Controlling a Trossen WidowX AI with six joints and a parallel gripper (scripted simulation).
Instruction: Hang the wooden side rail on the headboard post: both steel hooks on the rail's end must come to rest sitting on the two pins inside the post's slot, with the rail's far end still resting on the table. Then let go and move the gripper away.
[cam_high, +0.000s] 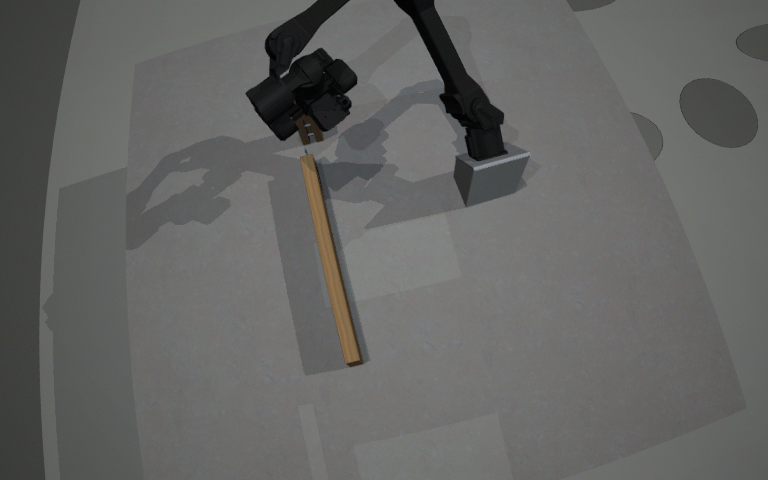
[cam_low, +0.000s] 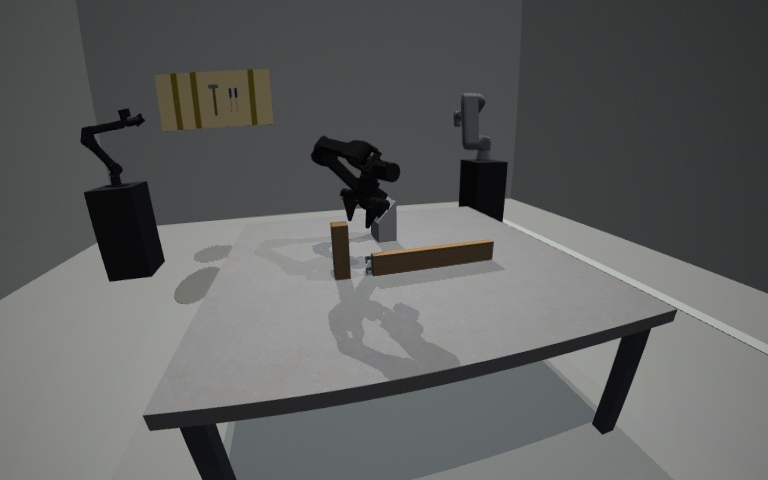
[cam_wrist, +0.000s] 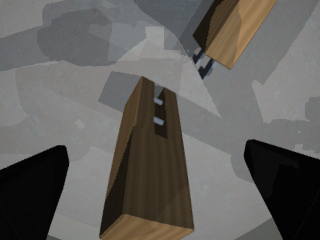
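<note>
Right now the headboard post is 8 cm below my gripper tip, 6 cm to the right of it and 2 cm ahead of it.
</note>
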